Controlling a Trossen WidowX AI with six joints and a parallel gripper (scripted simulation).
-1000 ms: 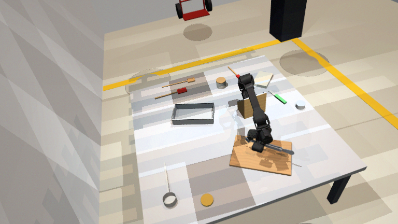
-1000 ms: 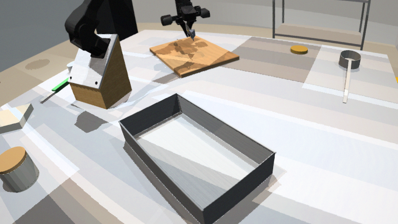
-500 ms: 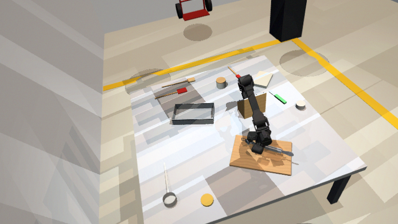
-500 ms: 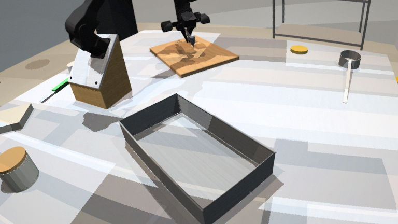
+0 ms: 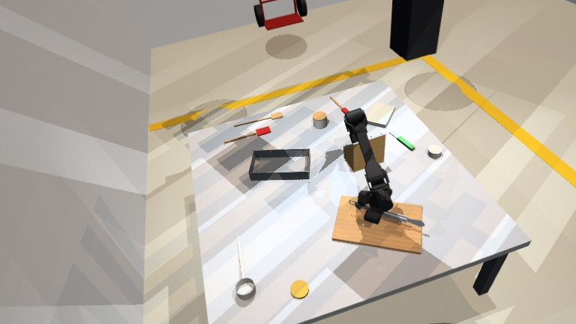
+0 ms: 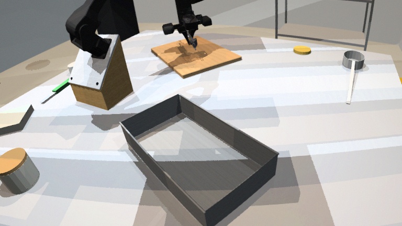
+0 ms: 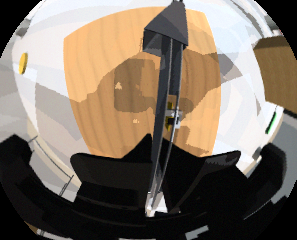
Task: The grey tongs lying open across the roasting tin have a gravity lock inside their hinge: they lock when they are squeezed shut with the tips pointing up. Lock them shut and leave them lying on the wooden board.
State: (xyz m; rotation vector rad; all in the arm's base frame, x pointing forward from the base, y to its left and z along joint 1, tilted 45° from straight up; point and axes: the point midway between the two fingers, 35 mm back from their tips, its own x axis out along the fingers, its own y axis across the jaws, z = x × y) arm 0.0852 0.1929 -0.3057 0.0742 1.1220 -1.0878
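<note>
My gripper tip is 40 mm above the wooden board. The rest, counted from my gripper tip: green-handled tool 430 mm to the right, 360 mm behind, 40 mm below; then white disc 450 mm behind, 260 mm to the right, 30 mm below; then yellow disc 420 mm ahead, 160 mm to the left, 30 mm below.
</note>
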